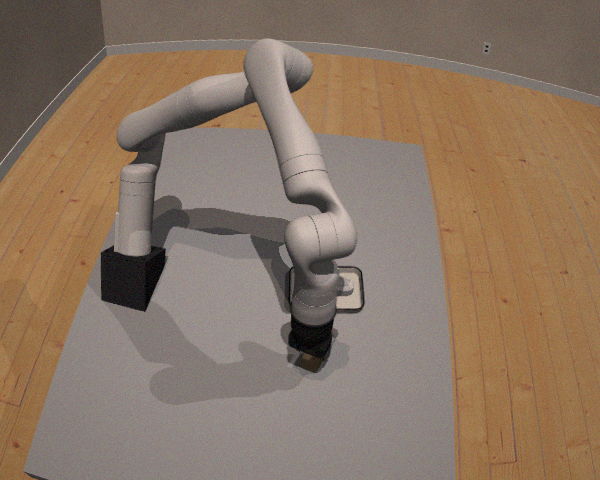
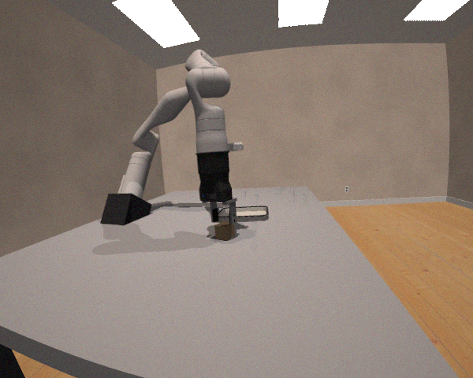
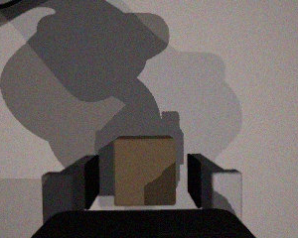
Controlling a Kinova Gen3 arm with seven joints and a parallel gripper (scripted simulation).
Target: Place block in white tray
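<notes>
Right now my hand is 40 mm above the block. The rest, counted from my hand: white tray: 30 mm ahead, 200 mm to the left, 50 mm below.
</notes>
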